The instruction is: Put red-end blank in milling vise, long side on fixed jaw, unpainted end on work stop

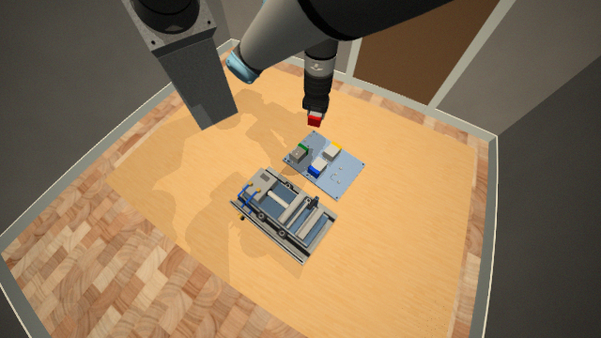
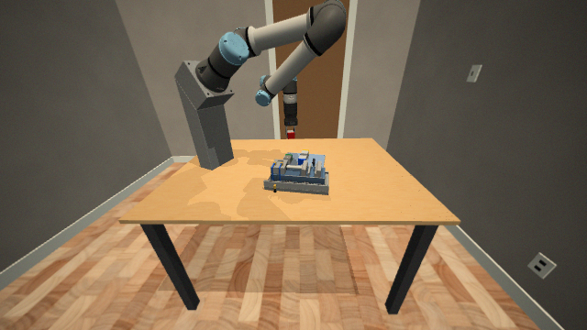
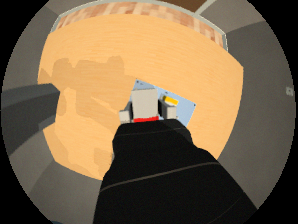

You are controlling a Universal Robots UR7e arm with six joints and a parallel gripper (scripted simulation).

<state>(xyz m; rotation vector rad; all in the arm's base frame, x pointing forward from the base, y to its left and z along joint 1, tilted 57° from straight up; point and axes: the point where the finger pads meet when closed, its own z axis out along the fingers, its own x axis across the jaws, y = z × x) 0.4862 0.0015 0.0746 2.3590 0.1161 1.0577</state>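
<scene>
Right now the red-ended blank is 20 mm below my hand. The rest, counted from my hand: green-ended blank 140 mm below, 70 mm to the right, 50 mm behind; then yellow-ended blank 140 mm below, 70 mm ahead, 50 mm to the right; then blue-ended blank 140 mm below, 130 mm to the right, 20 mm ahead.
</scene>
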